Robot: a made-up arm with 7 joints. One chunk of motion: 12 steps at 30 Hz.
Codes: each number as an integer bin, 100 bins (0 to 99) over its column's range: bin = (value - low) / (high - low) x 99, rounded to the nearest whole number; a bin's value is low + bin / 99 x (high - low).
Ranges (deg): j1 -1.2..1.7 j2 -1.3..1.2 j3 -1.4..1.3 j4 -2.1..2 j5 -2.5..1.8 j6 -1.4..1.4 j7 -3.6..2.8
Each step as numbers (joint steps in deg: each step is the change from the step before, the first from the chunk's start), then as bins.
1 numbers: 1.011 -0.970 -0.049 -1.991 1.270 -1.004 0.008
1 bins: 75 13 50 3 87 14 56
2 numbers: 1.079 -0.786 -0.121 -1.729 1.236 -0.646 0.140
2 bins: 78 20 47 9 86 27 58
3 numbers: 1.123 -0.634 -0.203 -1.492 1.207 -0.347 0.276
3 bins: 79 26 44 15 85 37 60
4 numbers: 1.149 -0.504 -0.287 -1.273 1.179 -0.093 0.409
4 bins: 80 32 41 20 85 46 62
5 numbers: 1.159 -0.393 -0.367 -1.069 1.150 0.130 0.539
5 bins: 81 36 38 25 84 54 64
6 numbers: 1.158 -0.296 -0.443 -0.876 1.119 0.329 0.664
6 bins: 80 40 35 30 83 61 66
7 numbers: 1.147 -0.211 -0.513 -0.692 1.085 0.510 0.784
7 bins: 80 43 33 34 83 68 68
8 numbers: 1.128 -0.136 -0.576 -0.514 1.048 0.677 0.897
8 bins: 79 46 30 38 82 73 70
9 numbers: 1.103 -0.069 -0.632 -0.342 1.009 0.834 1.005
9 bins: 79 49 28 42 81 79 71
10 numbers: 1.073 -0.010 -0.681 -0.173 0.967 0.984 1.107
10 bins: 78 51 26 47 80 84 73
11 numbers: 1.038 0.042 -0.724 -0.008 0.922 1.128 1.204
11 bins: 76 53 25 51 79 89 74
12 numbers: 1.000 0.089 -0.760 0.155 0.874 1.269 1.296
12 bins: 75 55 23 54 78 94 76
